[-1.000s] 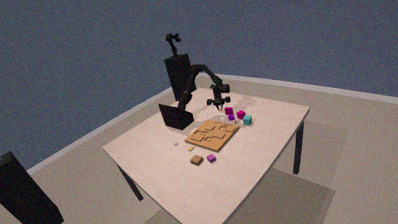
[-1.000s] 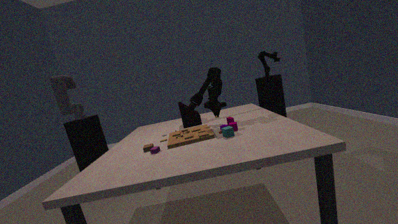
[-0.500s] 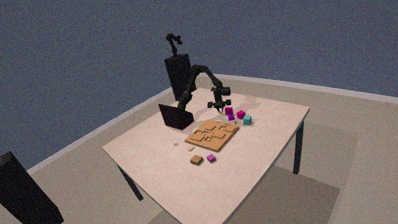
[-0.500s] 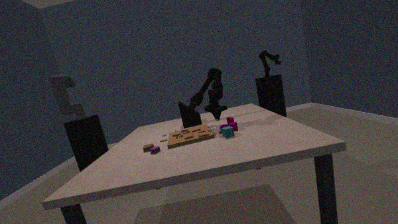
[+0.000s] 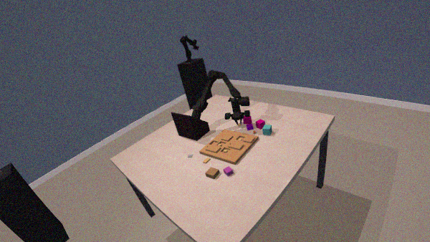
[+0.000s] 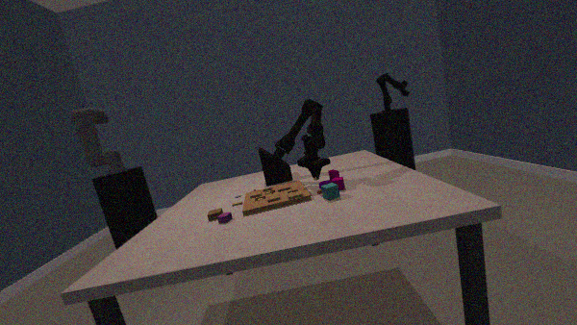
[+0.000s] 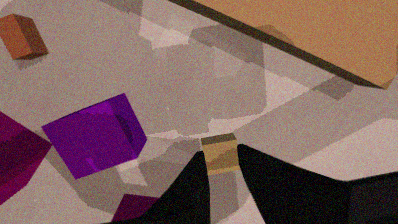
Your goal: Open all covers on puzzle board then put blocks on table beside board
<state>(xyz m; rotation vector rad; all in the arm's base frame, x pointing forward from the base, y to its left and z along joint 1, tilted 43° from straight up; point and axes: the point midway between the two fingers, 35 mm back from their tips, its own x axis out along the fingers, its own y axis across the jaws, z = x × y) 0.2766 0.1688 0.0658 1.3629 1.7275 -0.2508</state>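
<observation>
Right now the small orange block is 14 cm ahead of my gripper tip, 3 cm below it and 2 cm to the right of it. The rest, counted from my gripper tip: magenta block (15 cm ahead, 7 cm to the left, 1 cm below); then tiny grey block (42 cm to the right, 14 cm behind, 3 cm below); then teal block (23 cm ahead, 1 cm to the left, 1 cm below).
</observation>
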